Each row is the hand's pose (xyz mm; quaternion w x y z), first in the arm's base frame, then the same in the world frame.
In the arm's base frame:
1: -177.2 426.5 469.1 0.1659 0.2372 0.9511 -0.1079
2: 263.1 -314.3 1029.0 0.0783 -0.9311 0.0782 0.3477
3: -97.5 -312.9 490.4 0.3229 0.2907 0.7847 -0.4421
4: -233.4 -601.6 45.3 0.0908 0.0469 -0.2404 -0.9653
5: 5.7 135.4 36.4 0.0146 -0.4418 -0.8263 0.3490
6: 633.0 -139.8 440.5 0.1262 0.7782 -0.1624 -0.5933
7: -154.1 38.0 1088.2 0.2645 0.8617 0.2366 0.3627
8: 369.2 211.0 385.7 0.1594 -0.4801 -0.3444 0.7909
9: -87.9 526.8 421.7 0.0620 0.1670 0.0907 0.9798
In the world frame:
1: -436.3 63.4 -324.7 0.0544 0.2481 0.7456 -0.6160
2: 155.3 -82.5 502.8 0.3392 0.7441 -0.3915 -0.4219
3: -415.1 -323.0 310.6 0.1923 0.1285 0.4675 -0.8532
4: -767.2 -737.7 374.1 0.0050 0.2258 0.6533 0.7226
5: -502.7 -485.0 -308.9 0.0138 -0.4413 -0.4590 0.7710
6: 216.9 -599.2 10.1 0.4167 0.4575 -0.5169 -0.5915
7: -155.3 322.0 298.9 0.6454 0.7068 0.2893 -0.0129
8: -12.8 -348.7 -273.0 0.0941 -0.3833 0.1920 0.8985
9: -372.2 38.2 -449.4 0.2669 0.3128 0.5300 0.7416

